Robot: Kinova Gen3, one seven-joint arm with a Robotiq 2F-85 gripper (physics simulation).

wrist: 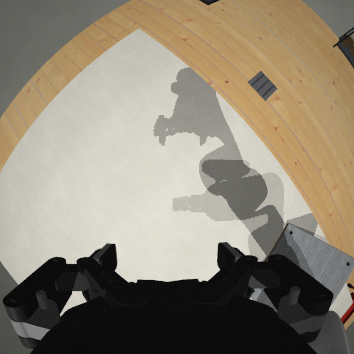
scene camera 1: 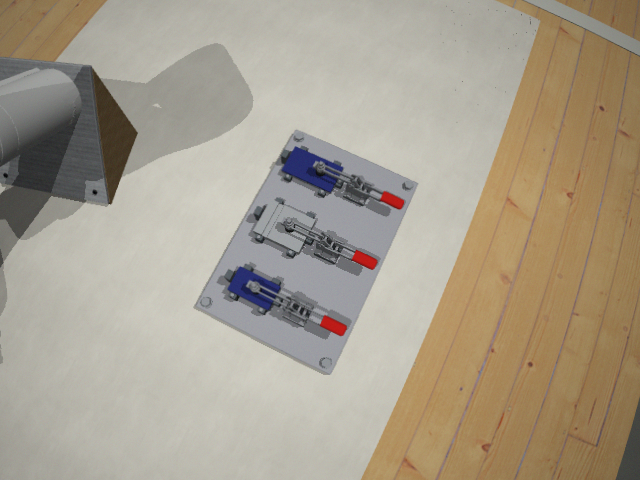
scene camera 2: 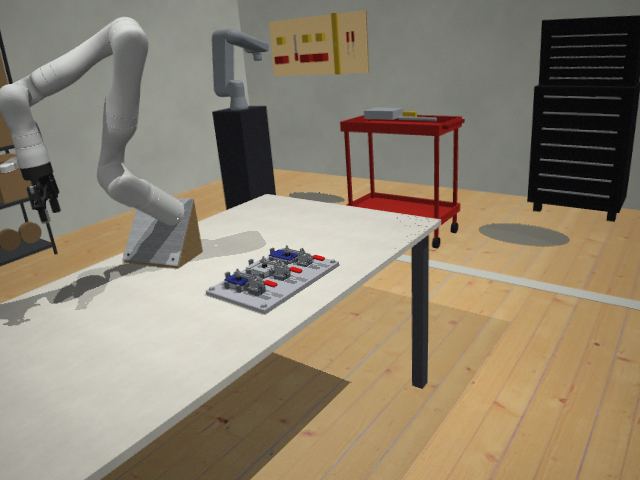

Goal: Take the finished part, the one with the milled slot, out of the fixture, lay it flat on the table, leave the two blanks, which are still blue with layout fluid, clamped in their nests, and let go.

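Places are measured from the arm's base along level axes (x ahead, y left, z up), in metres.
Pixels of known places: gripper, between the fingertips: (wrist: 166,255) (scene camera 2: 51,217); arm's base, origin of its link: (scene camera 1: 56,97) (scene camera 2: 173,213).
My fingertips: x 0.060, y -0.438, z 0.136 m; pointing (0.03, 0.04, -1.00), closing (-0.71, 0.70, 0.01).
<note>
Ahead of a thing's pixels: the offset from my fingertips to its middle. Level surfaces: height alone.
The finished part @[dx +0.334, dy +0.435, dz -0.263 m] (scene camera 1: 279,235) (scene camera 2: 256,270), pale grey with a milled slot across it, sits in the middle nest of the grey fixture plate (scene camera 1: 268,333) (scene camera 2: 268,305). A toggle clamp's arm lies over it, its red handle @[dx +0.445, dy +0.433, dz -0.239 m] (scene camera 1: 364,259) (scene camera 2: 295,269) pointing away from the part. One blue blank @[dx +0.331, dy +0.545, dz -0.265 m] (scene camera 1: 301,164) (scene camera 2: 281,253) sits in the nest on one side and another blue blank @[dx +0.337, dy +0.325, dz -0.260 m] (scene camera 1: 241,281) (scene camera 2: 235,279) on the other, each under its own clamp arm. My gripper (scene camera 2: 50,214) (wrist: 166,255) is open and empty, pointing down high above the table, well away from the fixture. The fixture does not show in the wrist view.
My arm's wedge-shaped base (scene camera 1: 62,173) (scene camera 2: 191,242) (wrist: 312,255) stands on the pale table @[dz -0.291 m] (scene camera 1: 155,361) (scene camera 2: 129,356) (wrist: 75,175) beside the fixture. The arm's shadow falls on the table. A red cart (scene camera 2: 395,126) and a black drawer cabinet (scene camera 2: 581,124) stand beyond the table.
</note>
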